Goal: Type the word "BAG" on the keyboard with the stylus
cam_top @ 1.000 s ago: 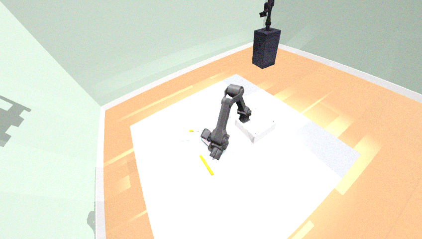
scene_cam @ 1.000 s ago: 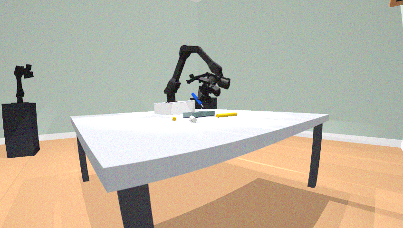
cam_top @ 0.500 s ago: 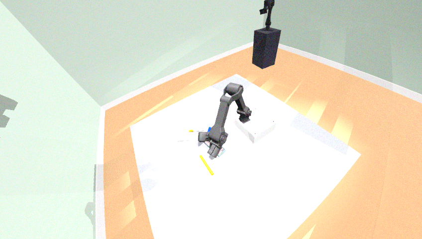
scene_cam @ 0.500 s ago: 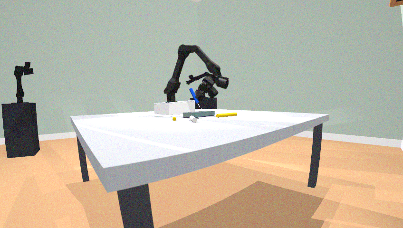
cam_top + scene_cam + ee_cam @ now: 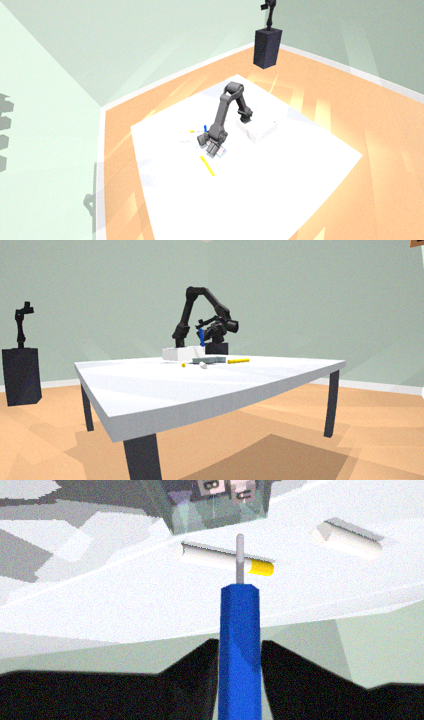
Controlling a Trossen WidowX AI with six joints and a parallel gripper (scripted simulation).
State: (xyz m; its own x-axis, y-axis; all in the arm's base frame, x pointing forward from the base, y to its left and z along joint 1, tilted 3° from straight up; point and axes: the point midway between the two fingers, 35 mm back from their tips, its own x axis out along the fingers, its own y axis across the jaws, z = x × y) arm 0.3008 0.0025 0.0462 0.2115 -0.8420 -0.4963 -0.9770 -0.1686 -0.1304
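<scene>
Now: the key 50 mm behind my gripper tip, 100 mm to the left of it and 100 mm below it. The rest, counted from my gripper tip: stylus 10 mm below; yellow-ended stick 50 mm ahead, 140 mm to the right, 110 mm below; thin white tip 10 mm ahead, 50 mm below.
</scene>
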